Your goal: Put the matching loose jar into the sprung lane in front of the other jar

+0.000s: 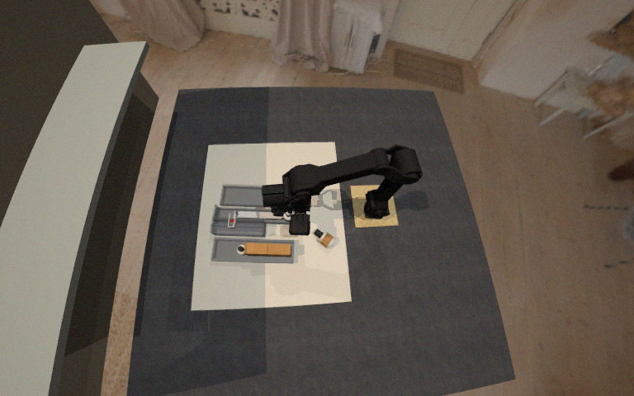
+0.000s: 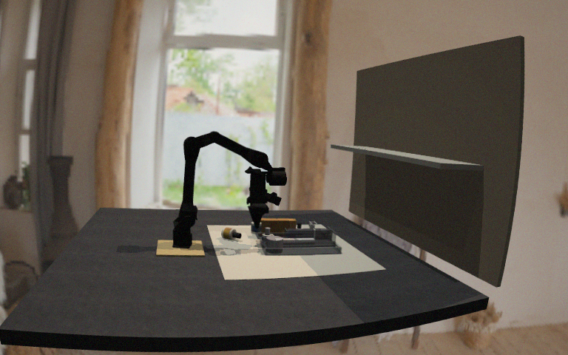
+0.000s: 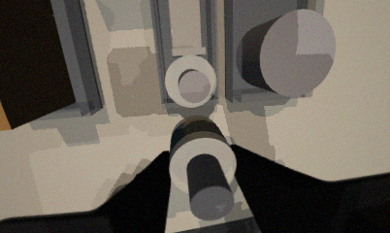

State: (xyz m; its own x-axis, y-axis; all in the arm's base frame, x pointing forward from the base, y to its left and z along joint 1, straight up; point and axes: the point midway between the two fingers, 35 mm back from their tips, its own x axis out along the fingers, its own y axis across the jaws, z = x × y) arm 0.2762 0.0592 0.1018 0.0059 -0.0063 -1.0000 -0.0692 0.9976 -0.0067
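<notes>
Right now the sprung lane is 19 cm ahead of my gripper tip, 6 cm below it and 4 cm to the left of it. Round my gripper tip: red mark 22 cm ahead, 6 cm to the left; then wall shelf 55 cm ahead, 29 cm above, 7 cm to the left.
</notes>
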